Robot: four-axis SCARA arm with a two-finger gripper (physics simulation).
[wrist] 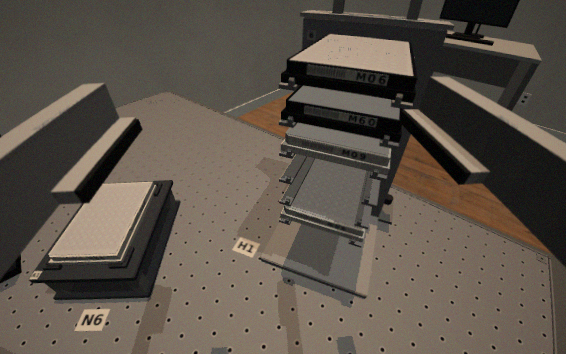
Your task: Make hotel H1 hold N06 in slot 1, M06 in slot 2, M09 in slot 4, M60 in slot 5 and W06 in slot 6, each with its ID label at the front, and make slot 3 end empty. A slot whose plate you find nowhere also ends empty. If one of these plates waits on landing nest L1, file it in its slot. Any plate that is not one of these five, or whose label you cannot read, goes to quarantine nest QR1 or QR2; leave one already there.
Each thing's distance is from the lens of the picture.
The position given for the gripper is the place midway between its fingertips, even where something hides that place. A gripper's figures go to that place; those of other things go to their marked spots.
gripper (274,100): 10 cm
pale plate W06 (103,230): 36 cm
